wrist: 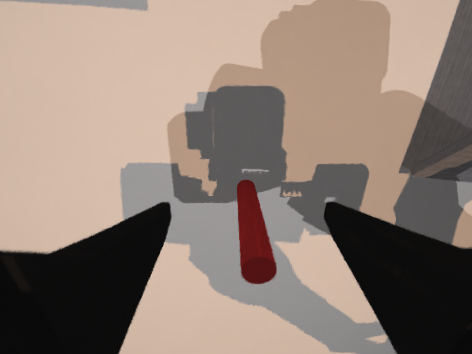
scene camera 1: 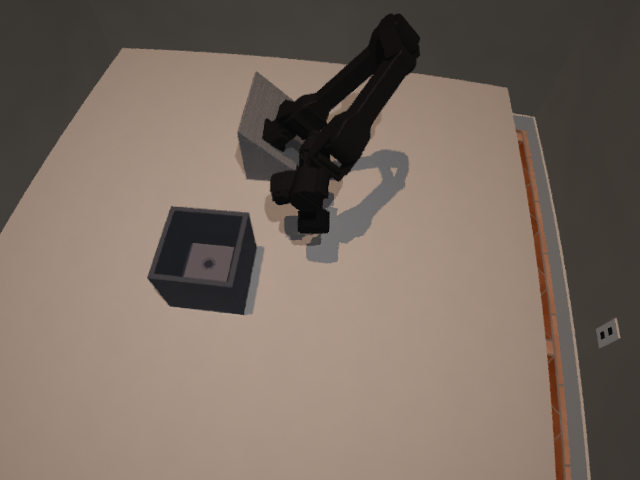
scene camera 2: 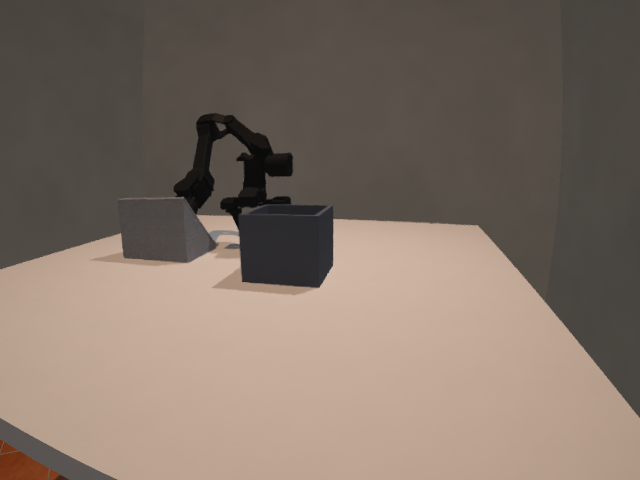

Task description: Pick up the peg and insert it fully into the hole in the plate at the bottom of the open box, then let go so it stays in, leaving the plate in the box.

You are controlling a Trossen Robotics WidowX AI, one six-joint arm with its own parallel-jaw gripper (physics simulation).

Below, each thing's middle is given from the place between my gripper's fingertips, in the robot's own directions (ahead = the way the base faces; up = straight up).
The red peg [wrist: 258,266] lies right at my hand. From my hand the other things lie so: dark box [scene camera 1: 184,226] 140 mm ahead, 210 mm to the right, 30 mm above; then pale plate [scene camera 1: 212,262] 140 mm ahead, 210 mm to the right, 10 mm below.
